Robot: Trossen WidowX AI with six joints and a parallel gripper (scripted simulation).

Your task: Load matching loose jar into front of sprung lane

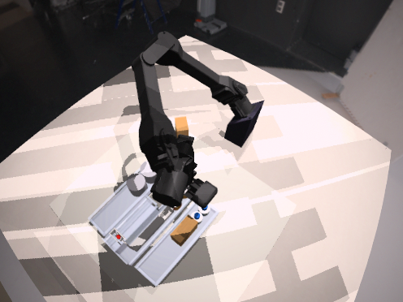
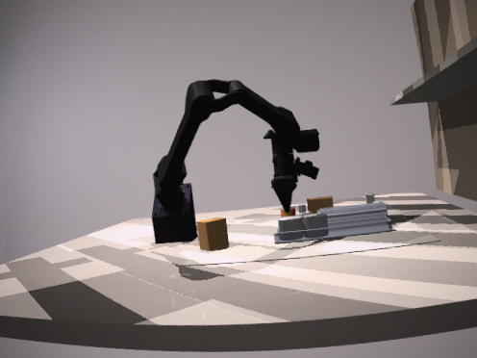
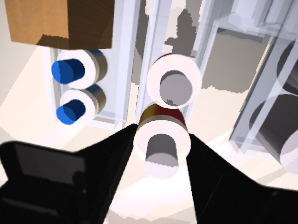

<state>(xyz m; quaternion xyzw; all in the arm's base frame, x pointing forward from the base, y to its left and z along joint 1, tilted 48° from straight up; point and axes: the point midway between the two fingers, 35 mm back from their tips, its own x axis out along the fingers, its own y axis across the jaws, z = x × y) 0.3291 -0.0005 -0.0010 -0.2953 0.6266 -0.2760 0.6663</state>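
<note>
Now: gripper tip 15 cm short of the grey lane rack, 3 cm to the left of it and 3 cm above it. From my gripper tip the other things lie so: red marker 22 cm ahead, 4 cm to the right, 2 cm above.
</note>
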